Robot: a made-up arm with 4 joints.
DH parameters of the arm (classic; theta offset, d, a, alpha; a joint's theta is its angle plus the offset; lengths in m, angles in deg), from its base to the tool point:
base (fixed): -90 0.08 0 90
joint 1: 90 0.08 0.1 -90
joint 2: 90 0.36 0.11 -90
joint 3: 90 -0.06 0.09 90
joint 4: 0 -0.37 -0.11 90
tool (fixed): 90 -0.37 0 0
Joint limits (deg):
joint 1: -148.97..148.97
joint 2: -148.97..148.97
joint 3: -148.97..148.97
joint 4: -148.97..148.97
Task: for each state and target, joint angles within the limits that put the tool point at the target. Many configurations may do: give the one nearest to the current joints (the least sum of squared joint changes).
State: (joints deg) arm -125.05 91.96 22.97 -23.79
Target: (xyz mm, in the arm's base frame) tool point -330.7 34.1 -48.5
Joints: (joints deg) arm -143.07 72.61 -28.63 -54.47
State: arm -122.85 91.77 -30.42 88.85
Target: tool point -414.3 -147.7 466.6
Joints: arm -76.94 44.24 -35.21 42.37
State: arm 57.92 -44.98 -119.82 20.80
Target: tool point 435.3 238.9 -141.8
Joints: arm 97.96 -54.14 -148.97 -6.14
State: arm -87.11 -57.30 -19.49 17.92
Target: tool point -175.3 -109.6 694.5
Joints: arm -116.88 -44.58 -1.06 43.52
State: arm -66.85 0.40 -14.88 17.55
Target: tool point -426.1 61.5 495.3
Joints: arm -84.45 16.23 -18.05 28.45
